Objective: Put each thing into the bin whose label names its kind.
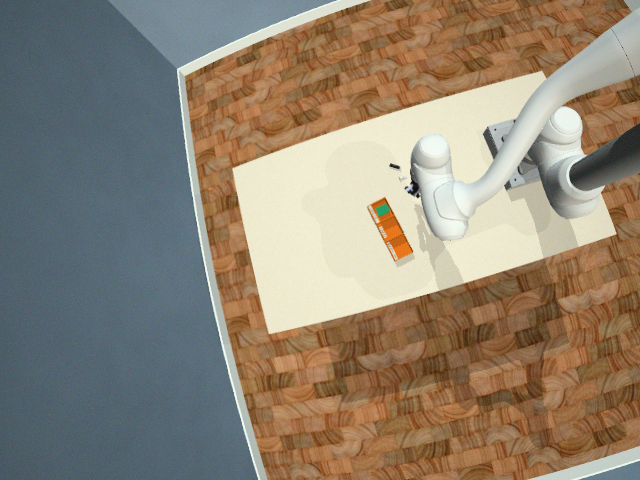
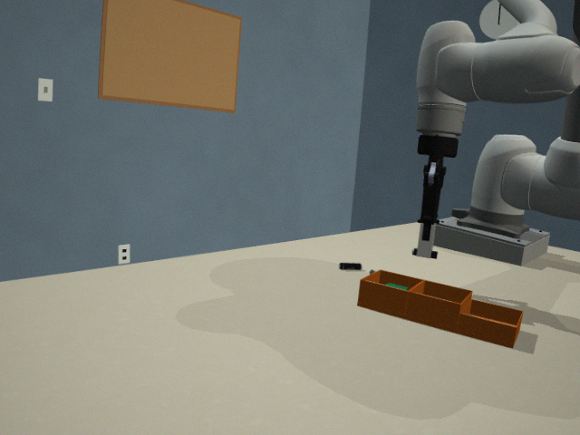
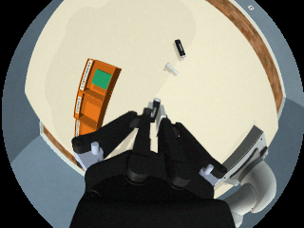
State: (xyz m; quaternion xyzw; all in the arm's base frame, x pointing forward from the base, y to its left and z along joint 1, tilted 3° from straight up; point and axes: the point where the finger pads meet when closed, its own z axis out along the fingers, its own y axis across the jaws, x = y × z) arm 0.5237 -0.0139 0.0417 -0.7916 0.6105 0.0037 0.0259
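Now: hand 15 cm to the left of the black piece, 9 cm above it and 2 cm short of it. Also, from my hand: green flat thing (14 cm ahead, 7 cm below, 1 cm to the left); then tiny pale thing (10 cm to the right, 9 cm below, 1 cm ahead); then white thing (15 cm ahead, 8 cm below, 1 cm to the left).
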